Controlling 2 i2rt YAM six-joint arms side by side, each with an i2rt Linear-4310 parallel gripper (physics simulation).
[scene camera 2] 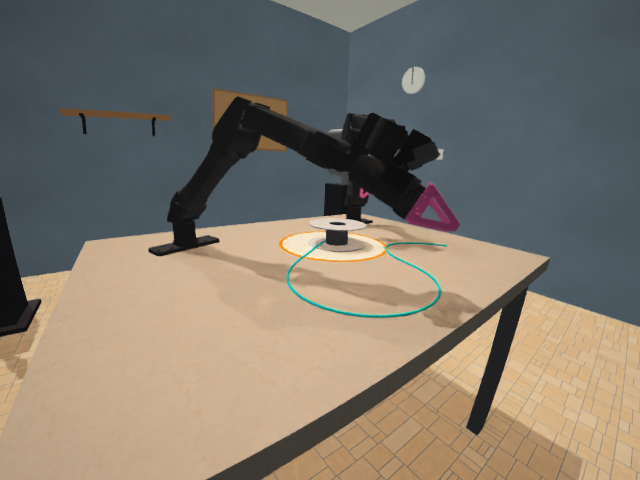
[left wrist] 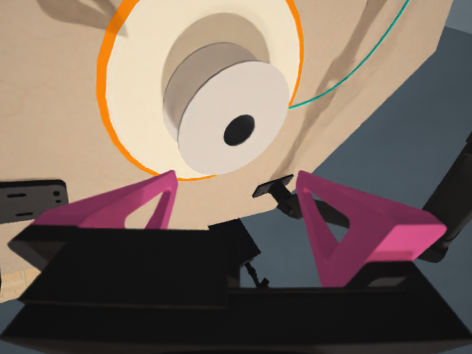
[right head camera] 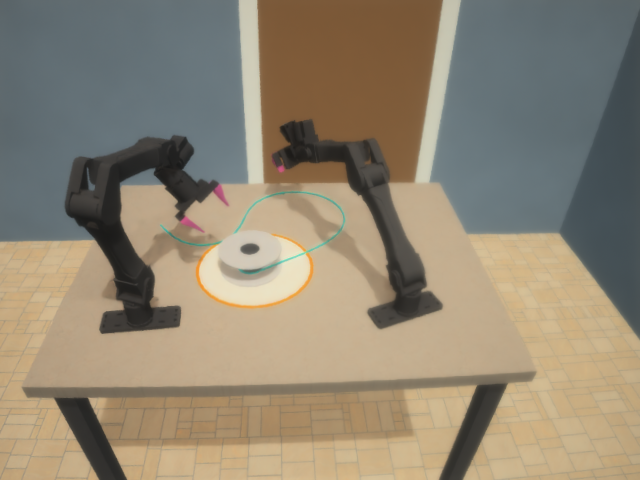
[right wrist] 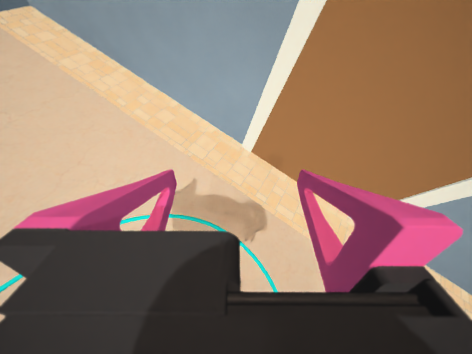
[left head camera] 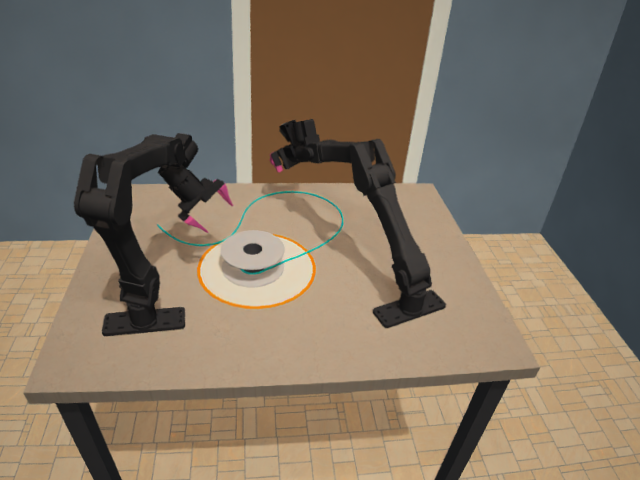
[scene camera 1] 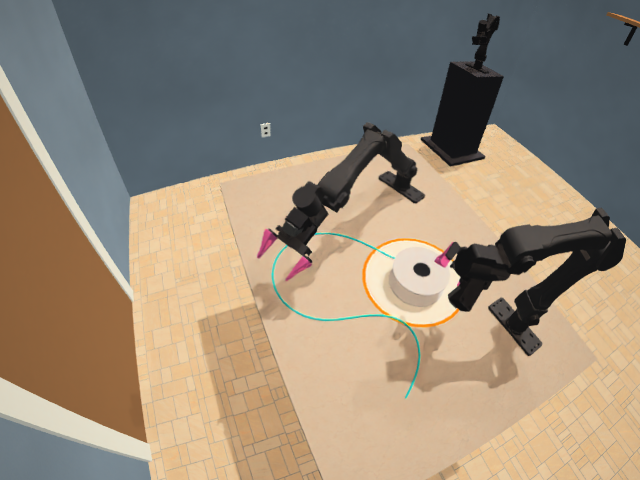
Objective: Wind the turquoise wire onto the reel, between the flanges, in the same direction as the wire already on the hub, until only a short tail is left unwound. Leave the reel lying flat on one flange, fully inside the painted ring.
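Where they show: left gripper, between the fingertips: (scene camera 2: 360,191) (left wrist: 236,177) (right head camera: 216,219) (left head camera: 219,218) (scene camera 1: 447,271); right gripper, between the fingertips: (scene camera 2: 453,228) (right head camera: 284,155) (right wrist: 236,176) (left head camera: 282,155) (scene camera 1: 271,269); left arm's base, origin of its link: (right head camera: 141,320) (left head camera: 144,322) (scene camera 1: 514,326); right arm's base, origin of its link: (scene camera 2: 185,246) (left wrist: 273,184) (right head camera: 405,310) (left head camera: 409,309) (scene camera 1: 401,187).
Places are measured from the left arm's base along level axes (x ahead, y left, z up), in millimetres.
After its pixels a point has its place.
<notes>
The pale reel (left head camera: 268,251) {x 163, y -334, z 67 mm} (right head camera: 266,251) {x 168, y -338, z 63 mm} (scene camera 1: 405,269) {x 230, y -316, z 65 mm} (scene camera 2: 337,236) {x 209, y -316, z 32 mm} (left wrist: 210,135) {x 171, y -246, z 65 mm} lies flat on one flange, inside the orange painted ring (left head camera: 314,268) {x 152, y -467, z 0 mm} (right head camera: 312,268) {x 151, y -468, z 0 mm} (scene camera 1: 363,273) {x 317, y -398, z 0 mm} (left wrist: 101,85) {x 175, y -138, z 0 mm}. The turquoise wire (left head camera: 342,219) {x 383, y -610, z 6 mm} (right head camera: 344,219) {x 382, y -611, z 6 mm} (scene camera 1: 272,273) {x 569, y -520, z 4 mm} (scene camera 2: 361,315) {x 524, y -580, z 3 mm} (right wrist: 225,231) leaves the hub, loops across the table and ends free at the left in the head views. My left gripper (left head camera: 220,219) {x 197, y -207, z 164 mm} (right head camera: 216,219) {x 197, y -207, z 164 mm} (left wrist: 236,177) {x 197, y -207, z 164 mm} is open and empty, above and behind-left of the reel in the head views. My right gripper (left head camera: 276,165) {x 595, y -435, z 144 mm} (scene camera 1: 272,268) {x 595, y -435, z 144 mm} (right wrist: 236,176) {x 595, y -435, z 144 mm} is open and empty, high near the far table edge.
The table (left head camera: 310,351) {x -151, y -394, z 0 mm} (scene camera 2: 155,351) {x 417, y -866, z 0 mm} carries both arm bases, the left base (left head camera: 173,317) {x -1, y -72, z 10 mm} and the right base (left head camera: 385,316) {x -76, y -608, z 10 mm}. The right forearm (left head camera: 336,151) {x 274, y -535, z 311 mm} reaches across above the wire loop. A black pedestal (scene camera 1: 465,113) stands beyond the table in scene camera 1.
</notes>
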